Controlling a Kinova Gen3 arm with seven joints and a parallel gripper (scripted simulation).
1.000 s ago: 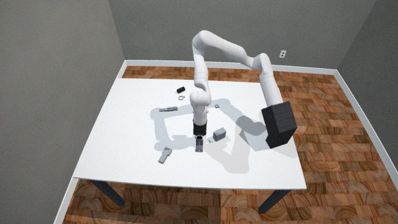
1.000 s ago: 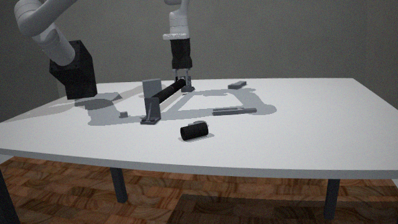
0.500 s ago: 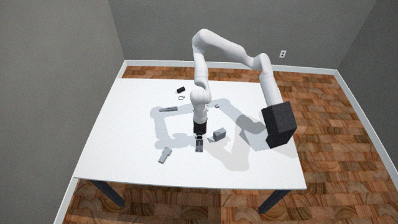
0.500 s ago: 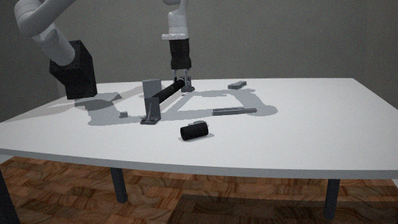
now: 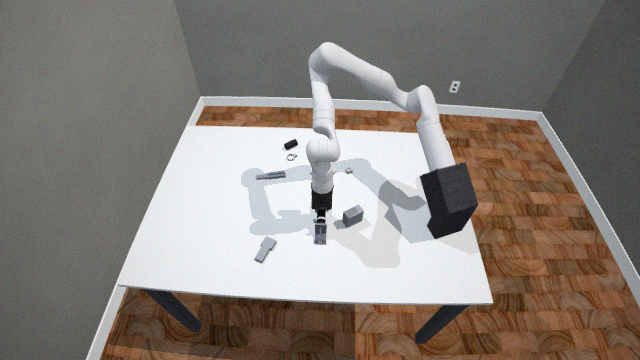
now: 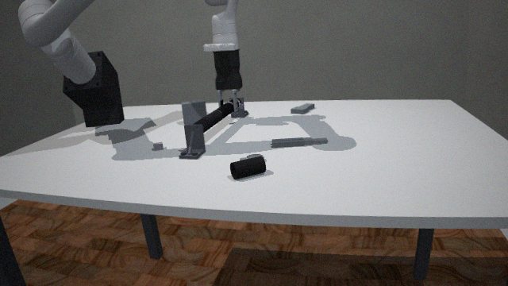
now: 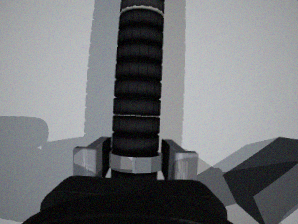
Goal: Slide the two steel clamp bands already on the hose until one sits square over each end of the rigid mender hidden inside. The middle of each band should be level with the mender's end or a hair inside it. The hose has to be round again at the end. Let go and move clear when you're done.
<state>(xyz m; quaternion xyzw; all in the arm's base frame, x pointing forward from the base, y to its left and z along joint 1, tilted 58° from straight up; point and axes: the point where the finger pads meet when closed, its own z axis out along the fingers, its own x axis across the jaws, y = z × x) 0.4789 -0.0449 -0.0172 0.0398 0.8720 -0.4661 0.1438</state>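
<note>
Now: the grey block 120 mm behind my hand, 50 mm to the left of it and 20 mm below it. Also, from my hand: short black hose piece: 80 mm ahead, 420 mm to the right, 40 mm below; flat grey piece: 230 mm ahead, 120 mm to the left, 50 mm below; small grey piece: 160 mm behind, 210 mm to the right, 50 mm below.
</note>
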